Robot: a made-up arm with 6 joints. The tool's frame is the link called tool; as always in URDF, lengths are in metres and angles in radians. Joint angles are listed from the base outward. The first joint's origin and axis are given. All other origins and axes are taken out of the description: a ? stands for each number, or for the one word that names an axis. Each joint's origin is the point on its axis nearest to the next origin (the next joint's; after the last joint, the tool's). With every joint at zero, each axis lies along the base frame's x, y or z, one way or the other. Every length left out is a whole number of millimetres.
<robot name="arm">
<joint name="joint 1" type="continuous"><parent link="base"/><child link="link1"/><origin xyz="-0.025 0.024 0.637" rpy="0 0 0"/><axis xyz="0 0 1"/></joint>
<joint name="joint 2" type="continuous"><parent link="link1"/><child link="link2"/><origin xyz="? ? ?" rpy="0 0 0"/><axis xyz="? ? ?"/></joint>
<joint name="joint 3" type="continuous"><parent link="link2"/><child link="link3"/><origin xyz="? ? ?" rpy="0 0 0"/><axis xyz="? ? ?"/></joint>
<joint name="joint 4" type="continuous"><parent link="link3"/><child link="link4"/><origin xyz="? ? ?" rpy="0 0 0"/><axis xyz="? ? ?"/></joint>
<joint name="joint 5" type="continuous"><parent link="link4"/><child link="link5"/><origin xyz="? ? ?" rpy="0 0 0"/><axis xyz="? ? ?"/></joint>
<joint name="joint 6" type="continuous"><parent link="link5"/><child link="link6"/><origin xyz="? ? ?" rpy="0 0 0"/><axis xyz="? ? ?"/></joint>
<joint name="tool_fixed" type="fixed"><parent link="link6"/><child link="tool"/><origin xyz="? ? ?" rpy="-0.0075 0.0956 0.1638"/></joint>
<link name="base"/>
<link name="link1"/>
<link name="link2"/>
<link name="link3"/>
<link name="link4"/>
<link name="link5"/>
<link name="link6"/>
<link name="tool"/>
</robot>
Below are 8 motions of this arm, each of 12 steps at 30 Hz.
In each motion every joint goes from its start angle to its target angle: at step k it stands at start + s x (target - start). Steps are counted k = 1, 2, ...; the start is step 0. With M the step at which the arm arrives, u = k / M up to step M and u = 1 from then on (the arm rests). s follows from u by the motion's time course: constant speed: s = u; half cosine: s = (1 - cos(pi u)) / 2; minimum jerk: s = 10 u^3 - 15 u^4 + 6 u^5.
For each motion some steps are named. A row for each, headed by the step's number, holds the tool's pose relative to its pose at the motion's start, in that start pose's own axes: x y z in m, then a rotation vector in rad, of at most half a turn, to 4 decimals.
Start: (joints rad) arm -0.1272 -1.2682 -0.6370 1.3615 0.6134 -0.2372
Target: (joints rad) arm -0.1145 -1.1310 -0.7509 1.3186 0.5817 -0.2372
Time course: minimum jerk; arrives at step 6
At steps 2, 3, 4, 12:
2: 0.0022 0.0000 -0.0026 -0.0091 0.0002 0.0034
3: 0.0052 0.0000 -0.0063 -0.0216 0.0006 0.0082
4: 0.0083 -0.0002 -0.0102 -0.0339 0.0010 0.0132
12: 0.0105 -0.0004 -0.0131 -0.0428 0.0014 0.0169

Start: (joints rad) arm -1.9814 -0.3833 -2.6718 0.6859 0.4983 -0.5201
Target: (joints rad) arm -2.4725 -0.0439 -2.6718 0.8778 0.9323 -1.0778
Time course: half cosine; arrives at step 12
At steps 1, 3, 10, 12:
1: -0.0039 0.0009 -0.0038 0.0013 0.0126 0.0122
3: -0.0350 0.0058 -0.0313 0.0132 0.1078 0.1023
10: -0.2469 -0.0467 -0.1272 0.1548 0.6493 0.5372
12: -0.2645 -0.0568 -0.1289 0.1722 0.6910 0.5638

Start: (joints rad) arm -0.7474 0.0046 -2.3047 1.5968 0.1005 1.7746
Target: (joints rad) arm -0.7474 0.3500 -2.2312 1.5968 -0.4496 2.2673
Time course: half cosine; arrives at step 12
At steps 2, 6, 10, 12:
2: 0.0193 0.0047 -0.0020 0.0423 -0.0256 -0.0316
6: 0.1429 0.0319 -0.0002 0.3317 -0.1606 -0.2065
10: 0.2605 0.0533 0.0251 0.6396 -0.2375 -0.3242
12: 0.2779 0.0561 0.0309 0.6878 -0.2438 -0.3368

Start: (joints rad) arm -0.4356 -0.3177 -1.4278 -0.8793 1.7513 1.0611
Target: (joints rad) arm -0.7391 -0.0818 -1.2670 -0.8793 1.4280 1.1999
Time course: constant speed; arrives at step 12
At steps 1, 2, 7, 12:
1: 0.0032 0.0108 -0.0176 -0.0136 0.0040 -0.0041
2: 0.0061 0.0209 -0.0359 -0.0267 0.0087 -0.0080
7: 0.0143 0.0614 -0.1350 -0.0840 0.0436 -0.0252
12: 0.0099 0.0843 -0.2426 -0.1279 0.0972 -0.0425

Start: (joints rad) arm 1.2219 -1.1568 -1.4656 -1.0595 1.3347 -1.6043
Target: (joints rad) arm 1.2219 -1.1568 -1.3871 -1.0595 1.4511 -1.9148
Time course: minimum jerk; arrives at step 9
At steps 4, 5, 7, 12:
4: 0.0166 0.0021 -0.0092 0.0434 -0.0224 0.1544
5: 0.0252 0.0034 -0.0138 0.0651 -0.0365 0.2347
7: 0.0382 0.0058 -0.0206 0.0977 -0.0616 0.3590
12: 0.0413 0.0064 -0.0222 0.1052 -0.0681 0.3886

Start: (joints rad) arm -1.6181 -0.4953 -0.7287 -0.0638 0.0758 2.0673
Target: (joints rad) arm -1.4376 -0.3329 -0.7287 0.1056 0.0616 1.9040
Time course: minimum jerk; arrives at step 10
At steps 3, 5, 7, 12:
3: -0.0106 -0.0158 -0.0082 -0.0320 0.0213 0.0087
5: -0.0325 -0.0497 -0.0228 -0.0979 0.0640 0.0286
7: -0.0541 -0.0851 -0.0343 -0.1633 0.1047 0.0511
12: -0.0644 -0.1027 -0.0388 -0.1948 0.1237 0.0629

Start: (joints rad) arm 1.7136 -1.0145 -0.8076 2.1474 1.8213 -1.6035
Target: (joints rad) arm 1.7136 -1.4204 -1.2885 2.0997 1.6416 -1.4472
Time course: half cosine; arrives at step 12
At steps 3, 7, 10, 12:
3: 0.0569 0.0142 -0.0340 0.0413 0.0231 0.0860
7: 0.2272 0.1213 -0.1422 0.1659 0.0877 0.3772
10: 0.3099 0.2310 -0.2002 0.2372 0.1171 0.5649
12: 0.3248 0.2590 -0.2114 0.2525 0.1222 0.6067

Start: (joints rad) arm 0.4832 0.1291 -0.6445 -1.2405 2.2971 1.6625
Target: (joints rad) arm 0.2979 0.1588 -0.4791 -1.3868 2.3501 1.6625
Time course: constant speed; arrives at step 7
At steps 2, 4, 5, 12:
2: -0.0151 0.0202 -0.0186 -0.0608 -0.0229 0.0313
4: -0.0319 0.0383 -0.0370 -0.1174 -0.0473 0.0653
5: -0.0410 0.0465 -0.0460 -0.1441 -0.0599 0.0833
12: -0.0602 0.0612 -0.0636 -0.1941 -0.0861 0.1210

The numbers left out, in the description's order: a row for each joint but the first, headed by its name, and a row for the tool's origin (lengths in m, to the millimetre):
joint 2: xyz 0 0.026 0, axis 0 1 0
joint 3: xyz -0.001 0 0.16, axis 0 1 0
joint 4: xyz 0.13 0 -0.505, axis 0 0 -1
joint 5: xyz -0.013 -0.006 0, axis 0 1 0
joint 6: xyz 0.046 0 -0.087, axis 0 0 -1
tool: xyz 0.01 0.002 0

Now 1 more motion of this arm.
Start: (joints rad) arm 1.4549 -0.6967 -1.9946 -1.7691 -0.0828 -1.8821
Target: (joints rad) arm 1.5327 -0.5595 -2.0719 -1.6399 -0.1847 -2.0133
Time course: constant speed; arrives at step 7
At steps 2, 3, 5, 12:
2: 0.0066 -0.0089 -0.0056 -0.0392 0.0117 -0.0243
3: 0.0097 -0.0134 -0.0083 -0.0583 0.0185 -0.0365
5: 0.0156 -0.0228 -0.0134 -0.0954 0.0338 -0.0609
12: 0.0212 -0.0324 -0.0183 -0.1310 0.0515 -0.0854

